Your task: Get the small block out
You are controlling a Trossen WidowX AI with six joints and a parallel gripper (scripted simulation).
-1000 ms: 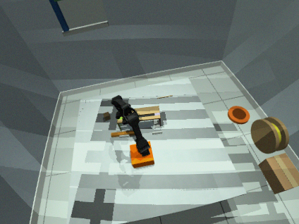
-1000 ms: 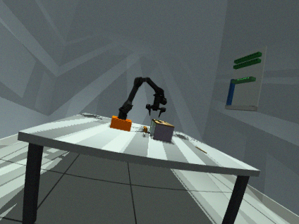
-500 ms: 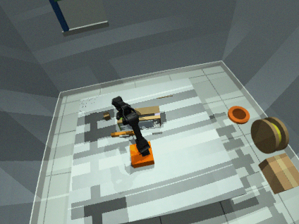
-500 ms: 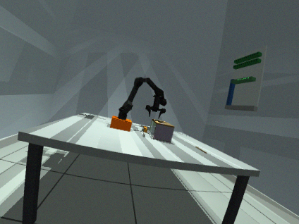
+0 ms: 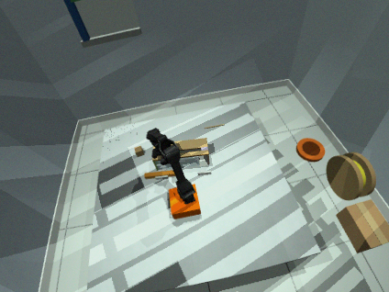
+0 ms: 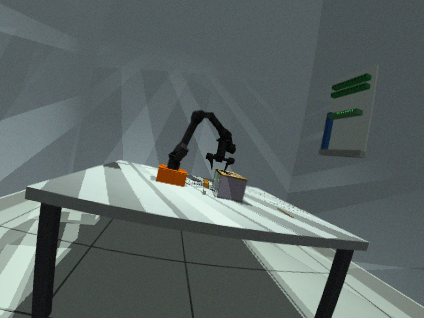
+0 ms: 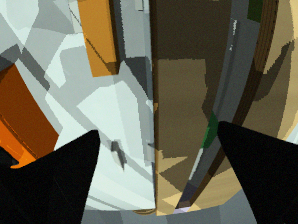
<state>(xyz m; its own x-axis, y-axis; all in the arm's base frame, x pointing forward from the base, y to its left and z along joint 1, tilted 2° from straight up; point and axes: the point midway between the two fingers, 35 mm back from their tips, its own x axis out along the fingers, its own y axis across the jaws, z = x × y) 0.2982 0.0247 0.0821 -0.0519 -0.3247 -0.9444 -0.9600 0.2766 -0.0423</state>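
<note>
My gripper tip is 30 mm short of the green block, 50 mm to the left of it and 40 mm above it. The rest, counted from my gripper tip: tan block 240 mm ahead, 220 mm to the left, 100 mm below; then thin stick 260 mm ahead, 410 mm to the right, 120 mm below; then box 10 mm ahead, 60 mm to the right, 60 mm below.
</note>
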